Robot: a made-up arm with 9 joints.
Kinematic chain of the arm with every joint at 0, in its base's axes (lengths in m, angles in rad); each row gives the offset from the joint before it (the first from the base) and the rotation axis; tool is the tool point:
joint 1: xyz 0 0 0.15 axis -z
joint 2: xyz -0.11 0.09 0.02 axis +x
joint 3: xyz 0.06 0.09 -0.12 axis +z
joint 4: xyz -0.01 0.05 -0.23 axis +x
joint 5: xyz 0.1 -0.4 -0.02 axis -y
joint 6: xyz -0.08 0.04 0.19 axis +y
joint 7: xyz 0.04 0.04 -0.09 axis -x
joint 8: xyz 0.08 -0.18 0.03 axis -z
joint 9: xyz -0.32 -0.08 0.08 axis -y
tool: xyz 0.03 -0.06 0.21
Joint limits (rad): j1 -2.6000..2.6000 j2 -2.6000..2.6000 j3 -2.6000..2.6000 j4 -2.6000..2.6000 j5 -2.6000..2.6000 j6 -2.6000..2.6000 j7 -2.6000..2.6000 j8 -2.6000..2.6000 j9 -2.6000..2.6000
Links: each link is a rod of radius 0.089 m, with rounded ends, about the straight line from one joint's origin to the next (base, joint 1, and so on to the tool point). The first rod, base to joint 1, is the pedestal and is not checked.
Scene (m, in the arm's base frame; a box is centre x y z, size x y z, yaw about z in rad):
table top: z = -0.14
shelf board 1: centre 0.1 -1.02 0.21 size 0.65 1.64 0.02 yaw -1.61
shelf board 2: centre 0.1 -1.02 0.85 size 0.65 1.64 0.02 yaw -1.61
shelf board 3: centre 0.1 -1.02 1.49 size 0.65 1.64 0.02 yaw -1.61
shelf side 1: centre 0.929 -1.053 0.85 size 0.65 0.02 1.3 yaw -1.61
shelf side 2: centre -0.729 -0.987 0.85 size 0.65 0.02 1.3 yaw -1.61
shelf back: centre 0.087 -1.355 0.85 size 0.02 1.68 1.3 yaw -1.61
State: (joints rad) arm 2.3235 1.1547 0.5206 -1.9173 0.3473 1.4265 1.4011 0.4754 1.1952
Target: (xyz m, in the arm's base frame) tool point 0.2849 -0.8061 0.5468
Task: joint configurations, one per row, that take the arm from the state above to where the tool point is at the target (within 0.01 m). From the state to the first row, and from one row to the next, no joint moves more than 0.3 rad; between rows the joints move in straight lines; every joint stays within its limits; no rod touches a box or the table.
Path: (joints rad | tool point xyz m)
1: 2.4618 1.0917 0.3001 -1.9730 0.1521 1.5493 1.3704 0.3146 1.1682 | 0.6755 -0.4919 0.5799
2: 2.6000 1.0286 0.0796 -2.0288 -0.0432 1.6721 1.3397 0.1539 1.1413 | 0.2849 -0.8061 0.5468

